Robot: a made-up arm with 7 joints. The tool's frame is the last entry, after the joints. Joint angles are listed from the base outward. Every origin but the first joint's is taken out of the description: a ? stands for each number. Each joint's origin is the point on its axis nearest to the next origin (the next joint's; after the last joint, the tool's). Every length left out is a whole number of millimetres.
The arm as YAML. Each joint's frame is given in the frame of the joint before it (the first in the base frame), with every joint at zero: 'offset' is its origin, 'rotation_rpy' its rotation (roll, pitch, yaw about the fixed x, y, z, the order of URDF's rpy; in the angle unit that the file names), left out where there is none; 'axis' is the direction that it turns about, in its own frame. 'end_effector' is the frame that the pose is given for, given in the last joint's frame.
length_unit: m
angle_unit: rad
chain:
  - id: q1
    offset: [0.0, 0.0, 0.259]
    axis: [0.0, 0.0, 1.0]
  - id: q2
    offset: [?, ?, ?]
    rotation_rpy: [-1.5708, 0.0, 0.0]
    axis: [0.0, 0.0, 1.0]
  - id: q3
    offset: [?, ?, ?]
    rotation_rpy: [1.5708, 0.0, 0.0]
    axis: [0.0, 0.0, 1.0]
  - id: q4
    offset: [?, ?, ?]
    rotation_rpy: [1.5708, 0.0, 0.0]
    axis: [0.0, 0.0, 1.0]
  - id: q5
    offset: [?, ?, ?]
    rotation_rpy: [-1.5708, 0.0, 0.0]
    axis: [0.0, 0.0, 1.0]
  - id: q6
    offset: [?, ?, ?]
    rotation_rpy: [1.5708, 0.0, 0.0]
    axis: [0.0, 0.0, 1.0]
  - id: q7
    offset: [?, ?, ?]
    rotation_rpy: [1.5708, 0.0, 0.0]
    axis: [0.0, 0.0, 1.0]
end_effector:
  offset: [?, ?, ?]
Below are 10 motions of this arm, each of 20 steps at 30 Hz.
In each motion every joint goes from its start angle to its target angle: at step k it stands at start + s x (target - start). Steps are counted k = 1, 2, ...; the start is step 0. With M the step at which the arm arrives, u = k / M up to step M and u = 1 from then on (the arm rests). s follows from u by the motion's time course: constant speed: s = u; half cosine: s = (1 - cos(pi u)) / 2; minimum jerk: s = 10 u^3 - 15 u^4 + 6 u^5.
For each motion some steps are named. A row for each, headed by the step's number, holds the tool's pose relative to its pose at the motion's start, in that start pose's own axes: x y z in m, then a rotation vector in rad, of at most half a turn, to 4 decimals.
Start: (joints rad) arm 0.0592 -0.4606 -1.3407 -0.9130 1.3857 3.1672 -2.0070
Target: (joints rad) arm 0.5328 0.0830 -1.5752 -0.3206 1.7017 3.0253 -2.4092
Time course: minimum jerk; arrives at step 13
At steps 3, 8, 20:
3: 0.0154 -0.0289 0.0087 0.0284 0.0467 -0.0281
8: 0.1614 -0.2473 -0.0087 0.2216 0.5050 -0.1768
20: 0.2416 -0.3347 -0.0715 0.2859 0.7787 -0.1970

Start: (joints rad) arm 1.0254 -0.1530 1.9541 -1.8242 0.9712 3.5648 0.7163
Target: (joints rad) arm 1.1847 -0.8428 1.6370 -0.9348 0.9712 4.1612 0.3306
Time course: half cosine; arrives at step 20
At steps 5, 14, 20:
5: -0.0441 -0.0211 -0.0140 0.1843 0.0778 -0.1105
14: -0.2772 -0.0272 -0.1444 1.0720 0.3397 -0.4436
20: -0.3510 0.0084 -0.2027 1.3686 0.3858 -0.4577

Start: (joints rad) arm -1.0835 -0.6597 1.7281 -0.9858 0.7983 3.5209 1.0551
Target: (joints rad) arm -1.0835 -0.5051 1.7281 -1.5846 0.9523 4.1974 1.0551
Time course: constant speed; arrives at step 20
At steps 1, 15, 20:
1: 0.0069 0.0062 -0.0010 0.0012 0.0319 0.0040
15: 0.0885 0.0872 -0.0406 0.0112 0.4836 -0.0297
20: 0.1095 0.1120 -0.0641 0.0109 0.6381 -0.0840

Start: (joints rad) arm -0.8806 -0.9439 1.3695 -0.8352 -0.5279 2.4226 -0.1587
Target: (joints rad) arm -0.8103 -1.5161 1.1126 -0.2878 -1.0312 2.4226 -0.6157
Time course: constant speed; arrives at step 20
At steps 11, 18, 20:
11: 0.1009 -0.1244 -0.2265 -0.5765 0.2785 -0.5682
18: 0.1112 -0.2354 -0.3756 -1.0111 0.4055 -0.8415
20: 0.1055 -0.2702 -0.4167 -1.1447 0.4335 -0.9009

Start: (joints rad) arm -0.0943 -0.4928 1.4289 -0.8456 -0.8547 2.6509 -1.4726
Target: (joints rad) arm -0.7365 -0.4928 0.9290 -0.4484 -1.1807 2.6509 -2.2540
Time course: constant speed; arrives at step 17
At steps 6, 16, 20:
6: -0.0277 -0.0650 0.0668 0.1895 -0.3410 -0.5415
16: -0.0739 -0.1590 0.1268 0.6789 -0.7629 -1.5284
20: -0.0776 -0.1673 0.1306 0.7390 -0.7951 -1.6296

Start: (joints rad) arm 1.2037 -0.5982 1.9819 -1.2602 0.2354 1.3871 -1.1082
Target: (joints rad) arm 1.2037 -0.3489 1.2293 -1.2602 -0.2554 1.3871 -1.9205
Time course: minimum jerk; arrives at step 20
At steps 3, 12, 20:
3: -0.0115 0.0035 -0.0041 -0.0107 -0.0054 0.0003
12: -0.3189 0.0338 -0.0668 -0.1008 -0.1993 0.0368
20: -0.4701 0.0083 -0.0676 -0.0172 -0.2876 0.0604

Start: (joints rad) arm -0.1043 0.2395 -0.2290 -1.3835 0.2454 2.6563 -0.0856
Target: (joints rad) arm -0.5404 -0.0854 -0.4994 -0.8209 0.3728 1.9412 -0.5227
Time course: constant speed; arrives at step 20
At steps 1, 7, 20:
1: 0.0103 0.0159 -0.0179 -0.0187 0.0127 -0.0033
7: 0.0538 0.0990 -0.1418 -0.1317 0.0838 -0.0342
20: 0.0409 0.1649 -0.4568 -0.4033 0.1875 -0.1724

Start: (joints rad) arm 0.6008 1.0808 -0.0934 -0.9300 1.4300 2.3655 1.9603
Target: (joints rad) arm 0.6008 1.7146 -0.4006 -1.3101 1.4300 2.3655 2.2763
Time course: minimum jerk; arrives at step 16
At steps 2, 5, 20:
2: 0.0073 -0.0057 0.0029 0.0065 0.0129 0.0140
5: 0.0847 -0.0604 0.0270 0.0765 0.1435 0.1559
20: 0.5015 -0.2238 -0.0092 0.5403 0.7626 0.8047

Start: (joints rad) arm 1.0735 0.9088 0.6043 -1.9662 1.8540 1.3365 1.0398
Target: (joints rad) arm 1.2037 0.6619 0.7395 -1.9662 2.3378 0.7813 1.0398
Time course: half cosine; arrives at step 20
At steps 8, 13, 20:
8: -0.0021 0.0161 0.0849 -0.1861 -0.1701 -0.0512
13: -0.0016 0.0455 0.1754 -0.4004 -0.3553 -0.1057
20: 0.0008 0.0739 0.2362 -0.5568 -0.4870 -0.1432

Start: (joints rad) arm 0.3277 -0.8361 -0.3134 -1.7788 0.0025 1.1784 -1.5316
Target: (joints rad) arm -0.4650 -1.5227 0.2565 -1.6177 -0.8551 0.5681 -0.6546
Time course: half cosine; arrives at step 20
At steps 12, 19, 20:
12: 0.1910 -0.3172 0.0386 -0.4714 -0.6245 1.1738
19: 0.3591 -0.4054 0.1611 -0.8984 -0.7980 1.9152
20: 0.3623 -0.4062 0.1640 -0.9077 -0.7996 1.9288

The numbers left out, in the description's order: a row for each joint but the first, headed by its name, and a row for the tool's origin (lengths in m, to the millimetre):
q2: 0.0 0.0 0.0
q3: 0.0 -0.456 0.0
q4: 0.111 0.0 0.0
q5: -0.058 0.271 0.0
q6: 0.0 0.0 0.0
q7: 0.085 0.0 0.0
tool: 0.0 0.0 0.0

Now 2 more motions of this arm.
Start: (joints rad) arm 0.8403 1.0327 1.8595 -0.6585 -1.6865 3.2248 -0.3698
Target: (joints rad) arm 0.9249 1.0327 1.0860 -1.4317 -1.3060 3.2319 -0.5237
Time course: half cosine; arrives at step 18
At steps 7, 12, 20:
7: -0.0275 -0.1086 0.0119 0.3257 -0.0329 -0.0695
12: -0.0965 -0.2371 -0.0184 0.7444 -0.1682 -0.1109
20: -0.1488 -0.2973 -0.0609 0.9819 -0.2986 -0.1120

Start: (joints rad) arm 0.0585 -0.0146 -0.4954 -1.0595 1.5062 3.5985 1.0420
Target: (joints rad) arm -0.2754 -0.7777 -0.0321 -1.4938 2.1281 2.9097 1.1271
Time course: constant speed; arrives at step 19
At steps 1, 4, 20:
1: -0.0007 -0.0178 -0.0046 -0.0337 -0.0075 0.0569
4: -0.0045 -0.0669 -0.0242 -0.1332 -0.0502 0.2243
20: -0.0680 -0.2057 -0.2416 -0.6335 -0.5904 0.8475

